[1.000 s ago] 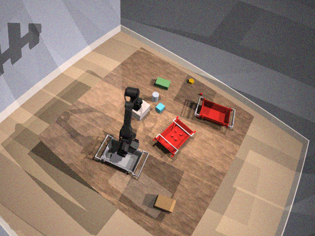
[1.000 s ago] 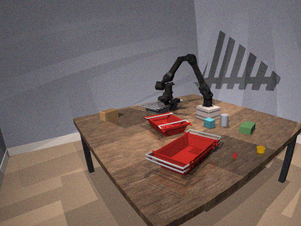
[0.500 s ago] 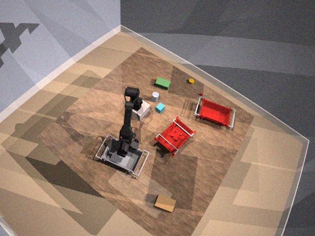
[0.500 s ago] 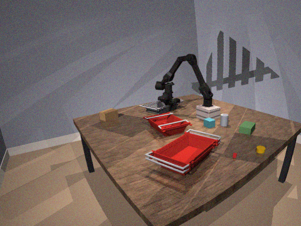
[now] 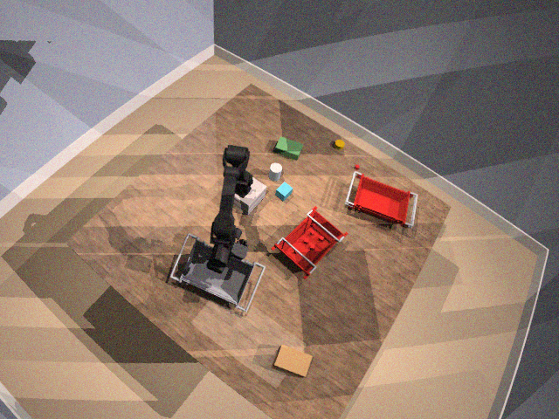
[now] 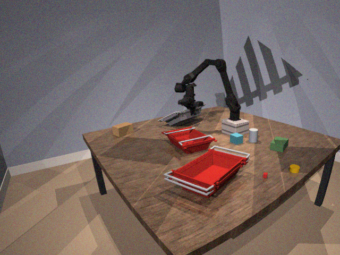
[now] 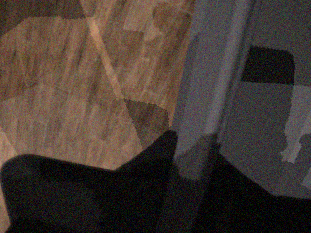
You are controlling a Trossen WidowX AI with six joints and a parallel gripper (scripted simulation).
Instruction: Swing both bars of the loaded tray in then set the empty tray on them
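The grey tray is 7 cm to the right of my gripper tip and 1 cm ahead of it. Also, from my gripper tip: teal cube: 43 cm to the left, 5 cm below, 2 cm ahead; then tan box: 43 cm ahead, 19 cm to the right, 5 cm below; then grey cylinder: 49 cm to the left, 6 cm behind, 4 cm below.
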